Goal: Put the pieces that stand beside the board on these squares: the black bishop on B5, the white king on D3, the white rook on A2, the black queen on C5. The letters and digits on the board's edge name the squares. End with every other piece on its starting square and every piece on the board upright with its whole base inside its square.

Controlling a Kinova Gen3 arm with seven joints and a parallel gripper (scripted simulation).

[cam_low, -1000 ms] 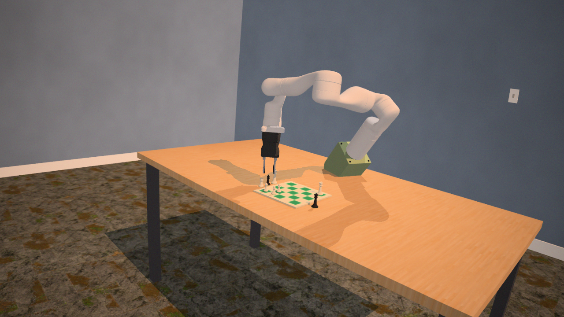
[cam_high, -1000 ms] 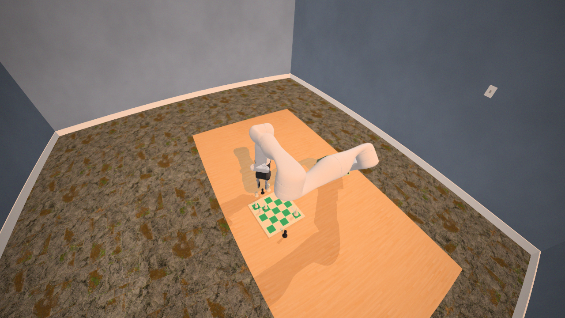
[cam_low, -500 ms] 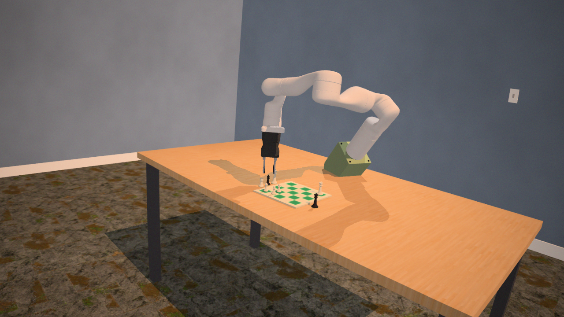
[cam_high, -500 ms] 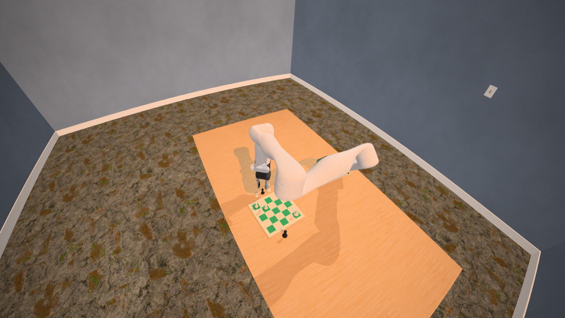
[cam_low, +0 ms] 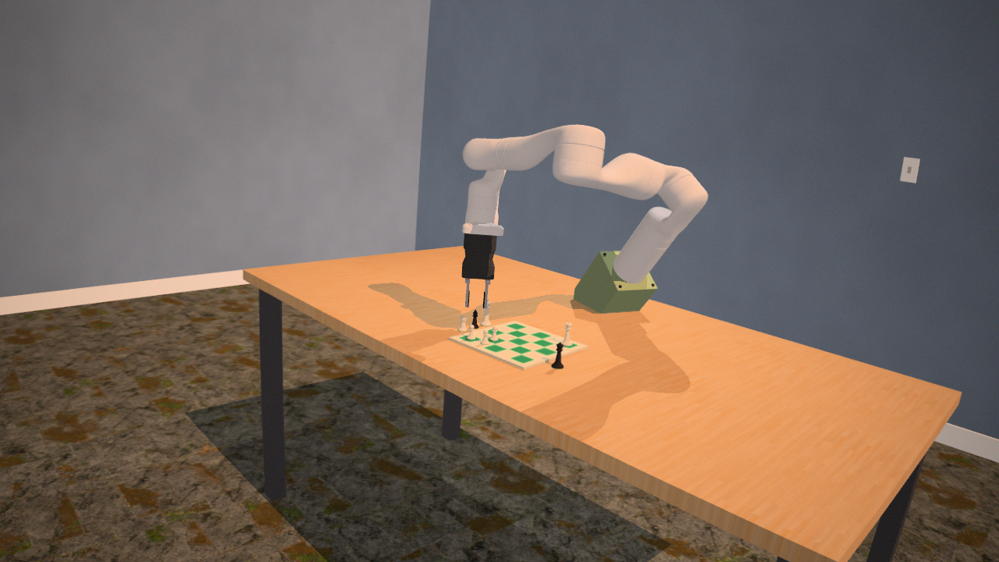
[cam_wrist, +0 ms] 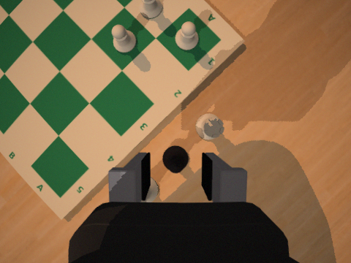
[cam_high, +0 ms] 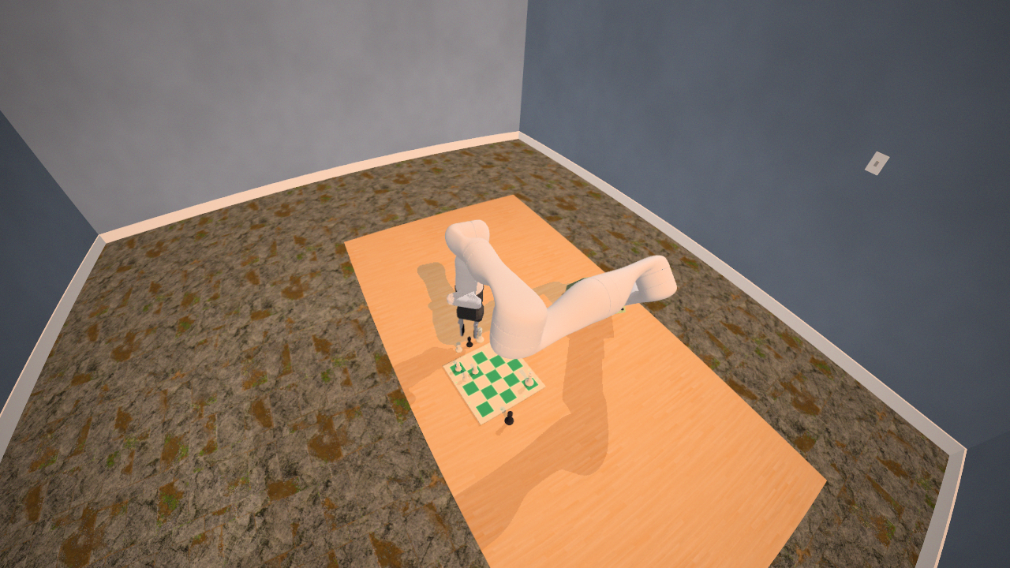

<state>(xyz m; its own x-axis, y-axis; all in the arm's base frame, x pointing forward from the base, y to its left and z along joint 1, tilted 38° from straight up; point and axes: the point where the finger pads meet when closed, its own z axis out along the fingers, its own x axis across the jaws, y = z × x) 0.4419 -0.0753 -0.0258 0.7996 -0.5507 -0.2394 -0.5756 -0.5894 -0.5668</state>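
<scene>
Now: the black bishop 5 cm below my hand. Round my hand: white king 4 cm behind, 1 cm to the right, 4 cm below; chessboard 2 cm behind, 14 cm to the left, 7 cm below; white rook 4 cm ahead, 1 cm to the left, 5 cm below.
</scene>
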